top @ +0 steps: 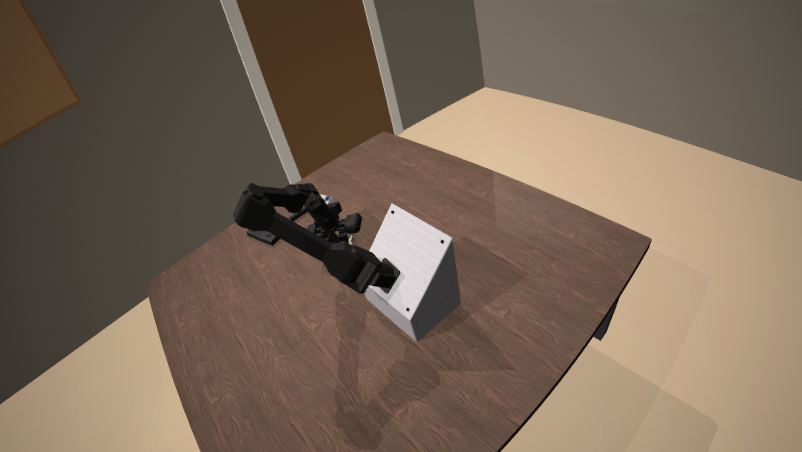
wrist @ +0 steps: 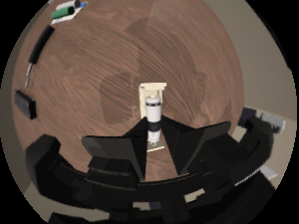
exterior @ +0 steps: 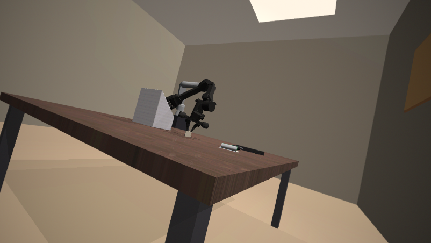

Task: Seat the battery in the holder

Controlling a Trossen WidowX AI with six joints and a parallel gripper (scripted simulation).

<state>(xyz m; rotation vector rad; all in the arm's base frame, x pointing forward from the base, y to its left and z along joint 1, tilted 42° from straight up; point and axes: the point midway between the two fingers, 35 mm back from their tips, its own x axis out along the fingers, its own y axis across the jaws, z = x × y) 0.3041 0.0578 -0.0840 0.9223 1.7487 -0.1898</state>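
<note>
My gripper tip is now right at the cylindrical battery. From my gripper tip the other things lie so: black-handled screwdriver: 30 cm ahead, 8 cm to the left.
</note>
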